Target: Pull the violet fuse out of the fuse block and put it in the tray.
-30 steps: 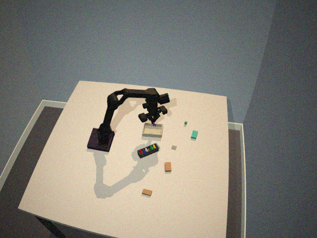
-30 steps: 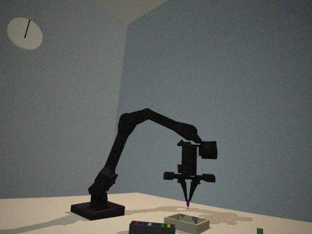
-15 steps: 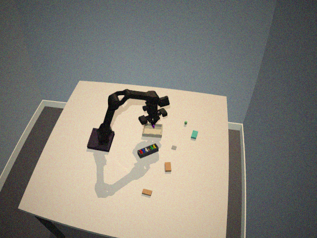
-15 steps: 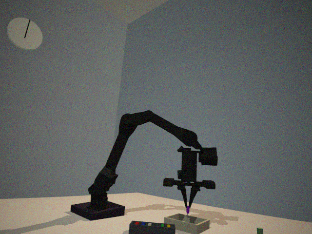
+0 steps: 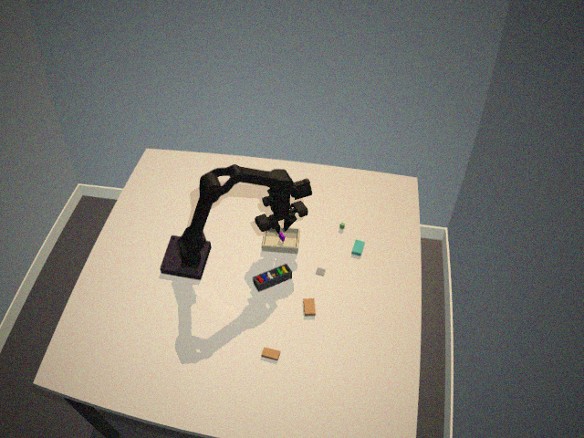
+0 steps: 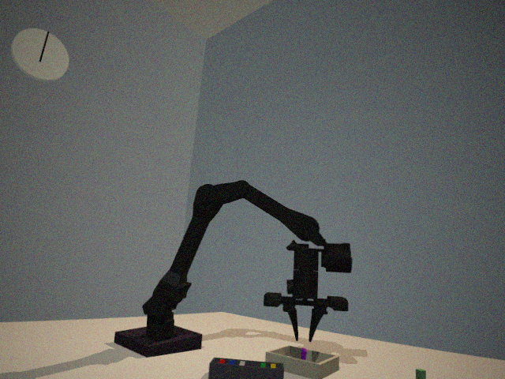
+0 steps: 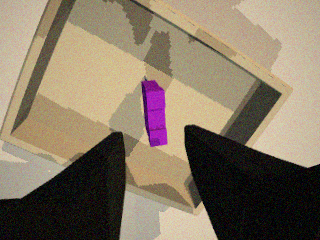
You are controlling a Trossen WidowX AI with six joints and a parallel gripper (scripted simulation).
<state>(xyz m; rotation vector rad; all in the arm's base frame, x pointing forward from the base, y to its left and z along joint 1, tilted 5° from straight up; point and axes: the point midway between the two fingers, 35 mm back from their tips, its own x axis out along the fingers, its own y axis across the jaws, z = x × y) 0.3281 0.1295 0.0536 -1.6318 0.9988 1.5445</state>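
The violet fuse is 3 cm below my gripper tip. From my gripper tip the other things lie so: green fuse (17 cm to the right, 3 cm below); then tray (5 cm below); then yellow fuse (1 cm ahead, 16 cm to the right, 3 cm below).
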